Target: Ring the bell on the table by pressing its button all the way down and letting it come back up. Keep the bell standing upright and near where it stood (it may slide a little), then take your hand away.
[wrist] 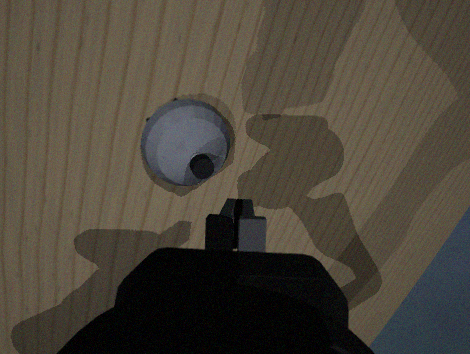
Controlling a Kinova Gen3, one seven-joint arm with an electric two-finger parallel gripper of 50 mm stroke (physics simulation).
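Places are measured from the arm's base along level axes (x ahead, y left, z up), in centimetres.
Pixels of known places: gripper, fingertip midpoint: [238,215].
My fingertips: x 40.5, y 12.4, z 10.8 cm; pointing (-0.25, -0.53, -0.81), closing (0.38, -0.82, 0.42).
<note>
Ahead of a thing's pixels: the offset from my fingertips to its top centre. Level surfaces: height alone.
The bell @[dx +0.1, dy +0.5, dz -6.3 cm] [175,135] is a rounded grey-silver dome on the wooden table, a little left of and above the middle of the wrist view. It looks upright as seen from above. Its round black button @[dx +0.1, dy +0.5, dz -6.3 cm] [202,166] shows towards the dome's lower right. My gripper [238,215] is shut with nothing between its fingers. The fingertips are below and to the right of the button in the view, with table showing between them and the bell, apart from both. The exact height of the fingertips above the table cannot be told.
The wooden table @[dz -12.9 cm] [65,60] carries dark shadows of the arm and gripper on the right and lower left. The table's edge runs diagonally at the lower right, with a blue surface [435,300] beyond it.
</note>
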